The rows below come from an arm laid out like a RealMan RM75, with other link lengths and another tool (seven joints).
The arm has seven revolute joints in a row. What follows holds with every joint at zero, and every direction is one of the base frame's.
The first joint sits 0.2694 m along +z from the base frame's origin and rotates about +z.
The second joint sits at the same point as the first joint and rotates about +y.
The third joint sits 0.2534 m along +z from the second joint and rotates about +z.
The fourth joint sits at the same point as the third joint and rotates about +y.
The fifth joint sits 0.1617 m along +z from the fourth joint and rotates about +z.
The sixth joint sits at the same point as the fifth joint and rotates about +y.
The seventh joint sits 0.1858 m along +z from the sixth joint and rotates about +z.
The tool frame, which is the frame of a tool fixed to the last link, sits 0.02 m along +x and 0.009 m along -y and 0.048 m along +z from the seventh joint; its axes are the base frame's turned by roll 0, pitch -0.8 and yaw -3.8 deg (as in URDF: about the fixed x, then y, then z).
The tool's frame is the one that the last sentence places.
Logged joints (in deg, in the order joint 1, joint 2, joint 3, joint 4, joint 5, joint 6, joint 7), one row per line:
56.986 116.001 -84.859 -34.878 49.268 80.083 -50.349
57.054 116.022 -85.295 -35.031 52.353 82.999 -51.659
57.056 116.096 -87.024 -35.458 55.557 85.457 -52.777
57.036 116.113 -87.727 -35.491 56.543 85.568 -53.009
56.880 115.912 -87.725 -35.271 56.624 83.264 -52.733
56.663 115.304 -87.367 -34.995 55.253 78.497 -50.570
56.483 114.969 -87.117 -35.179 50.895 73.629 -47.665
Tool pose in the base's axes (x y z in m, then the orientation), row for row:
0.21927 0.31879 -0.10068 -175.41 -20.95 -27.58
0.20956 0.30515 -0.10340 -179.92 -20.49 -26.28
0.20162 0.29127 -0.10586 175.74 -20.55 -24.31
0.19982 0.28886 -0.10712 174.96 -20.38 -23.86
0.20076 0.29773 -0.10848 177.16 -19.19 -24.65
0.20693 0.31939 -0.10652 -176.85 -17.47 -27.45
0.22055 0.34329 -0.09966 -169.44 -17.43 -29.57
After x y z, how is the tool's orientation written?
As angles about the fixed x, y, z axes (roll, pitch, yaw), in degrees.
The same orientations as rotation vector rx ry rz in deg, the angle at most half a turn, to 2 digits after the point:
171.52 -40.75 33.34
168.26 -39.26 30.44
165.15 -36.74 28.66
164.70 -36.16 28.12
166.92 -37.20 27.34
171.89 -41.21 27.54
-166.73 41.49 -29.51

